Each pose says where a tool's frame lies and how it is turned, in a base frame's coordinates. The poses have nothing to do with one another.
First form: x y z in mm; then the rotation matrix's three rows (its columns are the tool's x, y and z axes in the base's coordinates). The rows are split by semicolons.
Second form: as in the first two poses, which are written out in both.
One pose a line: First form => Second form
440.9 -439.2 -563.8; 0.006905 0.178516 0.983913; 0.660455 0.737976 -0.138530; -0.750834 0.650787 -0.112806 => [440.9 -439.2 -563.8 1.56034 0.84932 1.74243]
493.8 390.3 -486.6; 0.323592 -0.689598 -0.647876; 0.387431 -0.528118 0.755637; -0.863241 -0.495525 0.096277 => [493.8 390.3 -486.6 0.87494 1.04166 -1.37889]
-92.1 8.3 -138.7; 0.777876 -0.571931 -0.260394; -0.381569 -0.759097 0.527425; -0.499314 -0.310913 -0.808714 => [-92.1 8.3 -138.7 -0.45604 0.52281 -2.77456]
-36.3 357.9 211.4; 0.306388 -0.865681 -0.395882; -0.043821 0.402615 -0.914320; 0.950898 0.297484 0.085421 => [-36.3 357.9 211.4 -0.14206 -1.25612 1.29117]
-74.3 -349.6 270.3; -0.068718 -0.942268 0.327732; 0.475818 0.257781 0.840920; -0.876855 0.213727 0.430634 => [-74.3 -349.6 270.3 1.71423 1.06928 0.46069]
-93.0 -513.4 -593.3; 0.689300 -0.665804 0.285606; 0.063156 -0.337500 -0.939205; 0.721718 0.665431 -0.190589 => [-93.0 -513.4 -593.3 0.09137 -0.80628 1.84974]
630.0 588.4 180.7; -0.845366 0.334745 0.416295; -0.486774 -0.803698 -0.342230; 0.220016 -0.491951 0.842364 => [630.0 588.4 180.7 -2.61915 -0.22183 -0.52858]
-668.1 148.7 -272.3; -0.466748 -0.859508 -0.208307; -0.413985 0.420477 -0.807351; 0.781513 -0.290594 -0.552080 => [-668.1 148.7 -272.3 -2.41603 -0.89709 -2.65708]
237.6 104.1 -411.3; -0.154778 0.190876 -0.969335; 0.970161 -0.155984 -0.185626; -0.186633 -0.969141 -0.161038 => [237.6 104.1 -411.3 1.72900 0.18773 -1.73546]
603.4 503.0 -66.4; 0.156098 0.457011 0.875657; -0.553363 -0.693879 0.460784; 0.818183 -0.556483 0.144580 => [603.4 503.0 -66.4 -1.29585 -0.95824 -1.31661]
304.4 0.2 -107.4; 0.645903 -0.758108 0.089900; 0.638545 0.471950 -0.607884; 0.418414 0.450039 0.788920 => [304.4 0.2 -107.4 0.77967 -0.43170 0.51841]
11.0 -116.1 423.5; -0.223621 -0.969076 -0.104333; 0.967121 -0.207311 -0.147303; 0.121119 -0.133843 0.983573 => [11.0 -116.1 423.5 1.79803 -0.12142 -0.13525]
